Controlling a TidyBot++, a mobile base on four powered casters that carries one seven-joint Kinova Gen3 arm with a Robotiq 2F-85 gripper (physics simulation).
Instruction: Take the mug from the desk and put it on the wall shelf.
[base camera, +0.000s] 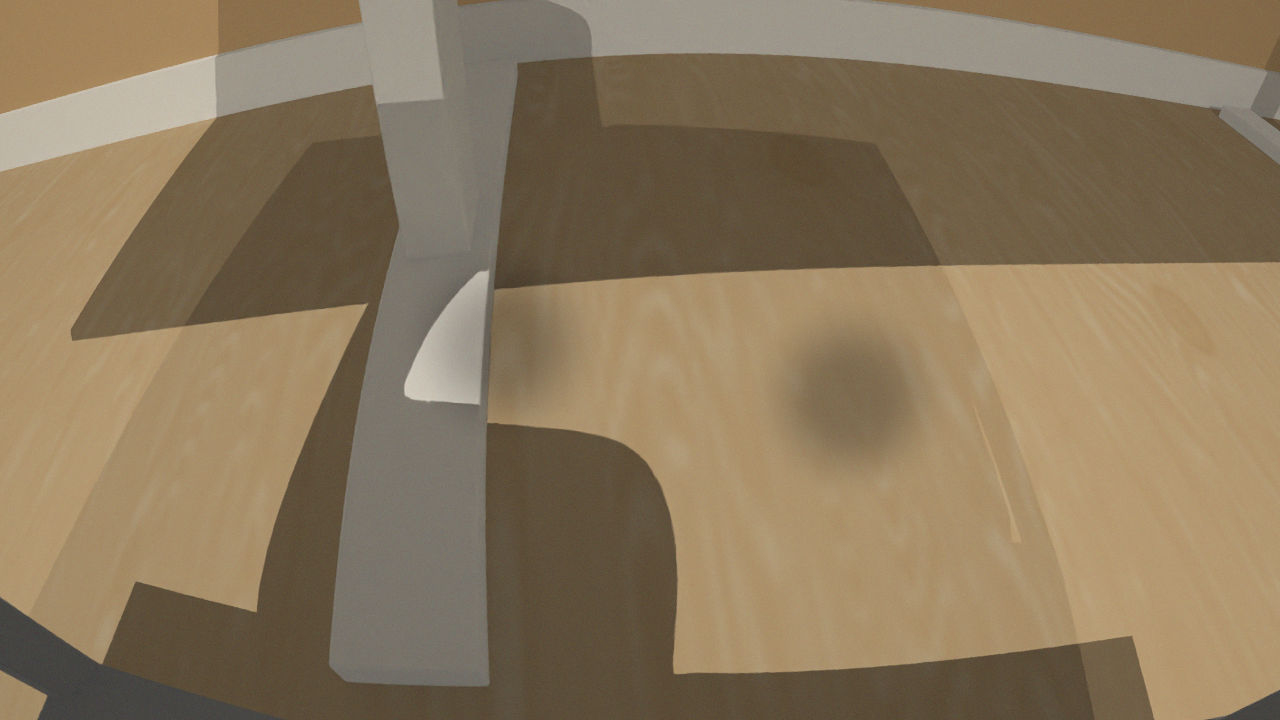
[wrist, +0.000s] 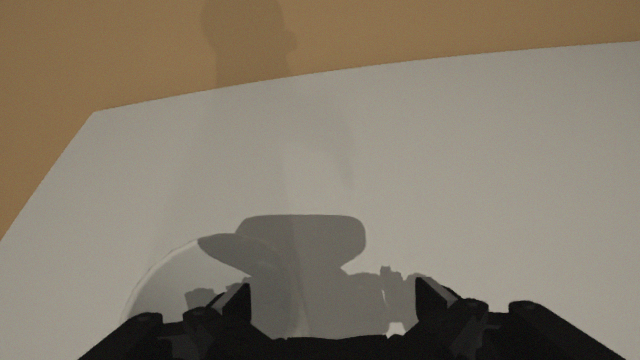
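Observation:
My gripper (wrist: 333, 299) is open at the bottom of the wrist view, its two black fingers wide apart over the pale desk top (wrist: 475, 150). A pale, round-rimmed thing, which looks like the mug (wrist: 162, 280), shows at the lower left on the desk. It lies behind and beside the left finger and reaches part way into the space between the fingers. The gripper's shadow covers its right part, and its lower part is hidden by the gripper. No handle can be made out. The wall shelf does not show in either view.
A tan wall (wrist: 125, 50) stands beyond the desk's far edge. In the base camera view, a pale upright post (base camera: 416, 161) stands on a long flat foot (base camera: 411, 537) on the wooden floor, left of centre. A white skirting board (base camera: 805, 26) runs along the wall.

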